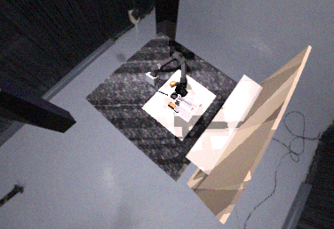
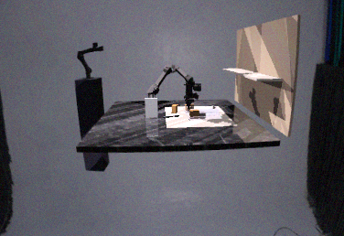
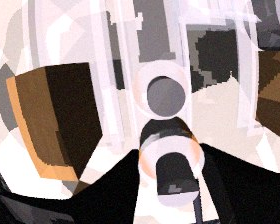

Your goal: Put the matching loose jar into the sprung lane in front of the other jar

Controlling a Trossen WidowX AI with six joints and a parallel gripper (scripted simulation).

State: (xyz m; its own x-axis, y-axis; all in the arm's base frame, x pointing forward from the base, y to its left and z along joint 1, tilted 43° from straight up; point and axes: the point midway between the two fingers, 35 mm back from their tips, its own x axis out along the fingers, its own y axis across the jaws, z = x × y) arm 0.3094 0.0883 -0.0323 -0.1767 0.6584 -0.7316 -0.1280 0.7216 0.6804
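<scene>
Now: the lane 150 mm ahead of my gripper tip and 40 mm below it. The rest, counted from my gripper tip: shelf board: 510 mm ahead, 310 mm above, 30 mm to the left.
</scene>
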